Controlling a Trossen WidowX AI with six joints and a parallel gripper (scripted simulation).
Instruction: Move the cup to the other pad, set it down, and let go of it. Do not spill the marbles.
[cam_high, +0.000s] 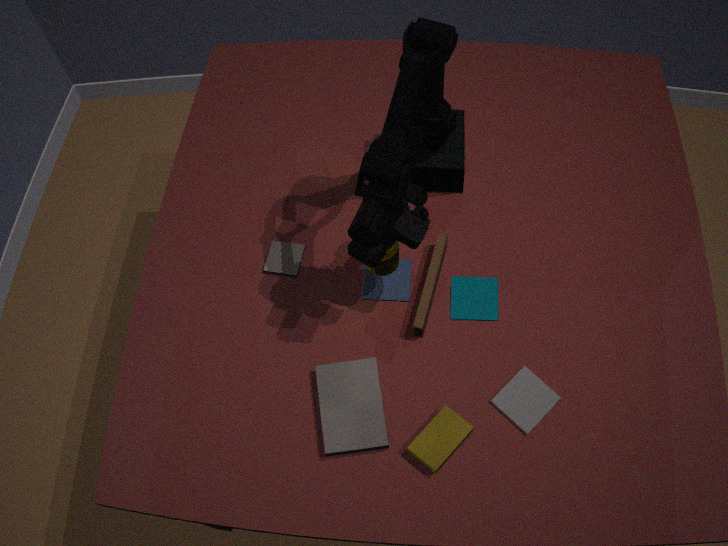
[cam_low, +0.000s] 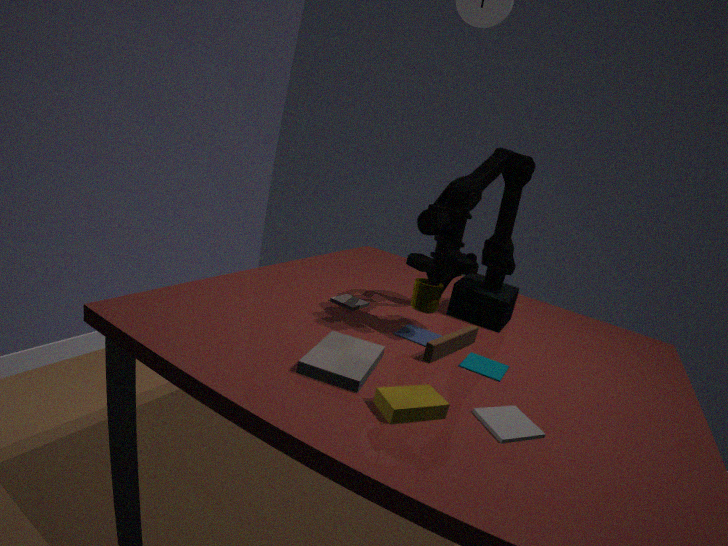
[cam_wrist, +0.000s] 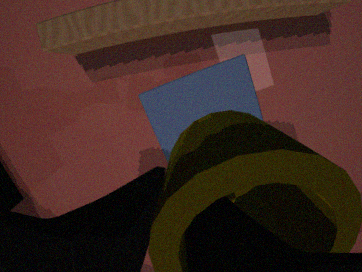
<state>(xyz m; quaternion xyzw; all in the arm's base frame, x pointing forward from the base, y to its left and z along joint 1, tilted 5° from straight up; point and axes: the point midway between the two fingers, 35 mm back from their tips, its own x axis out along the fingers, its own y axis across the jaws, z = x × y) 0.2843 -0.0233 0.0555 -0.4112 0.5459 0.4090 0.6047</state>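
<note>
The teal pad lies 3 cm ahead of my gripper tip, 18 cm to the left of it and 11 cm below it. The rest, counted from my gripper tip: yellow cup 2 cm ahead, 1 cm to the right; then wooden bar 3 cm ahead, 9 cm to the left, 9 cm below; then blue pad 3 cm ahead, 11 cm below.
</note>
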